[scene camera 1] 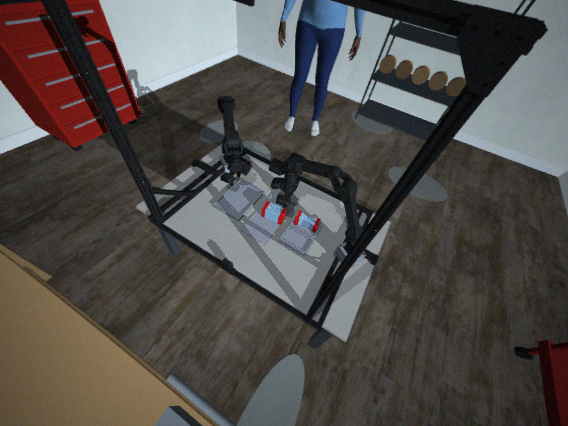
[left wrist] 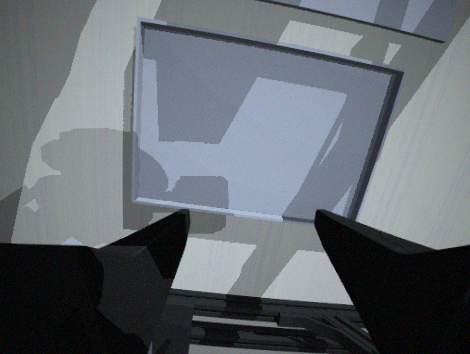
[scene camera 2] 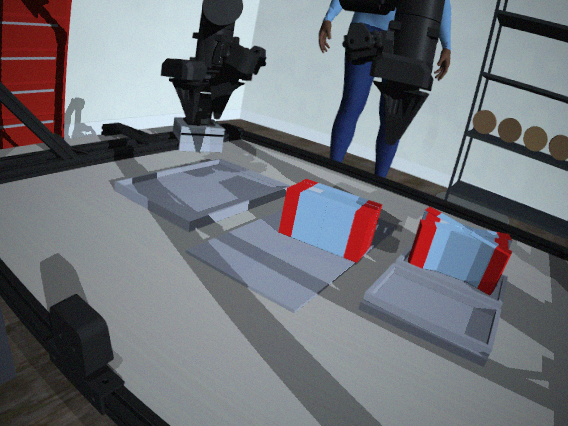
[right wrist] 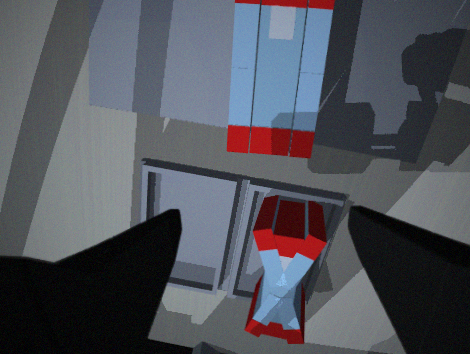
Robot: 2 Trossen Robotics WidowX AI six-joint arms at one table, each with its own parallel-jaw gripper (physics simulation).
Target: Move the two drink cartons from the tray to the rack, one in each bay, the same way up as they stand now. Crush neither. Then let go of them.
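Pixels of known places: left gripper, fingertip midpoint: [scene camera 1: 235, 181] [left wrist: 252, 216] [scene camera 2: 204, 120]; right gripper, fingertip midpoint: [scene camera 2: 393, 141] [right wrist: 264, 218]; left arm's base, link origin: [scene camera 2: 198, 122].
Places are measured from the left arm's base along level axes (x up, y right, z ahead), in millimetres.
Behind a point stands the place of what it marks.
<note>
A blue carton with red ends [scene camera 1: 274, 212] @[x 17, y -70, z 499 mm] [scene camera 2: 322, 220] @[x -11, y -55, z 497 mm] [right wrist: 280, 75] @[x 16, y -84, z 480 mm] stands on the flat grey plate [scene camera 1: 259, 234] [scene camera 2: 292, 297] [right wrist: 115, 60], its long side level. The second carton [scene camera 1: 307, 221] @[x 20, y -204, z 620 mm] [scene camera 2: 452, 252] @[x -8, y -198, z 609 mm] [right wrist: 292, 245] @[x 26, y -183, z 566 mm] stands in the rack's bay at the right of the right wrist view, its sides pinched in at the middle. The other bay of the rack [scene camera 1: 297, 243] @[x -45, y -118, z 687 mm] [scene camera 2: 425, 327] @[x -44, y -85, z 695 mm] [right wrist: 205, 215] @[x -46, y -129, z 634 mm] is empty. The tray [scene camera 1: 240, 197] @[x -50, y 38, z 282 mm] [scene camera 2: 200, 192] @[x -50, y 61, z 307 mm] [left wrist: 250, 165] @[x -50, y 58, z 263 mm] is empty. My left gripper [scene camera 1: 231, 180] @[x 58, y 55, z 251 mm] [scene camera 2: 204, 120] @[x 58, y 55, z 251 mm] [left wrist: 252, 216] @[x 58, y 55, z 251 mm] is open beside the tray. My right gripper [scene camera 1: 285, 204] @[x 113, y -112, z 529 mm] [scene camera 2: 395, 140] @[x 113, y -112, z 529 mm] [right wrist: 264, 218] @[x 113, y -112, z 529 mm] is open above the pinched carton.
The flat plate lies between the tray and the rack. A black frame [scene camera 1: 270, 297] @[x -65, y 127, z 879 mm] [scene camera 2: 320, 160] @[x -43, y -270, z 117 mm] runs round the table, with posts rising at its corners. A black block [scene camera 2: 82, 335] @[x -5, y 247, z 686 mm] sits on the frame's near edge. A person [scene camera 1: 320, 55] [scene camera 2: 350, 110] stands behind the table.
</note>
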